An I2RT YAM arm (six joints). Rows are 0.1 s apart.
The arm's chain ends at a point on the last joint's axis. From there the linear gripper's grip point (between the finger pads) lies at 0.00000 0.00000 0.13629 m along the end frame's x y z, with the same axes.
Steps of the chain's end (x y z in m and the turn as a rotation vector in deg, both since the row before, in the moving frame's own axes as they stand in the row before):
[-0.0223 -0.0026 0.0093 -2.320 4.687 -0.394]
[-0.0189 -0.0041 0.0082 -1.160 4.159 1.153]
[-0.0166 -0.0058 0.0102 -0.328 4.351 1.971]
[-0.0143 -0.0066 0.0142 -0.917 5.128 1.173]
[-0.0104 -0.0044 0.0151 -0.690 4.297 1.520]
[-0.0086 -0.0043 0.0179 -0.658 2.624 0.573]
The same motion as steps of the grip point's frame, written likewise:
[-0.0111 0.0029 0.0087 -2.320 4.687 -0.394]
[-0.0090 -0.0012 0.0078 -1.160 4.159 1.153]
[-0.0063 -0.0048 0.0098 -0.328 4.351 1.971]
[-0.0021 -0.0043 0.0136 -0.917 5.128 1.173]
[-0.0002 -0.0026 0.0147 -0.690 4.297 1.520]
[-0.0024 -0.0027 0.0177 -0.658 2.624 0.573]

